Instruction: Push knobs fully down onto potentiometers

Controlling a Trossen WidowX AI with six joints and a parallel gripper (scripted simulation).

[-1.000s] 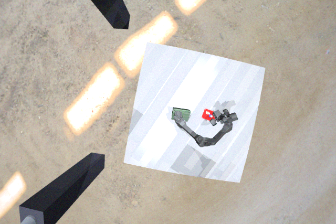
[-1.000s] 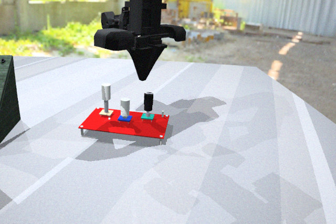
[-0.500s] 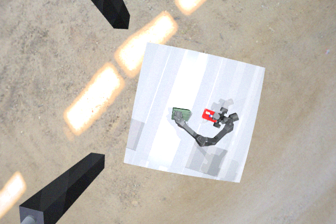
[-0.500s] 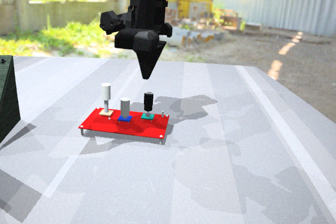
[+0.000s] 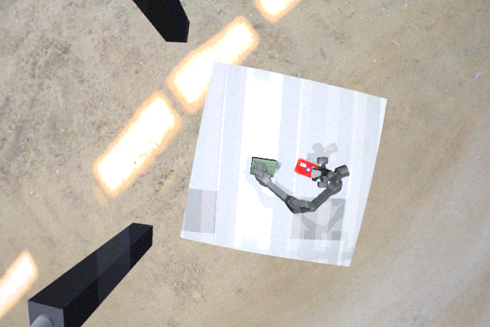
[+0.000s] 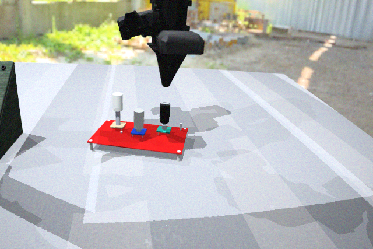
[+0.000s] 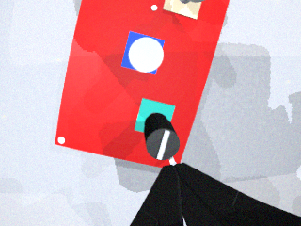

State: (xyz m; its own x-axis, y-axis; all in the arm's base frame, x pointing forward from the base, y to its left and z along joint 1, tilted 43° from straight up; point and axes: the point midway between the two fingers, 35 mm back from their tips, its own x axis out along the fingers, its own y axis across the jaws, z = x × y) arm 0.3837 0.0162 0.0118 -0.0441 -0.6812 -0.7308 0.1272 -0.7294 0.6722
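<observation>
The black knob is 5 cm below my gripper tip. Also, from my gripper tip: blue potentiometer (4 cm behind, 1 cm to the right, 7 cm below); teal potentiometer (6 cm below); grey knob (4 cm behind, 1 cm to the right, 6 cm below).
</observation>
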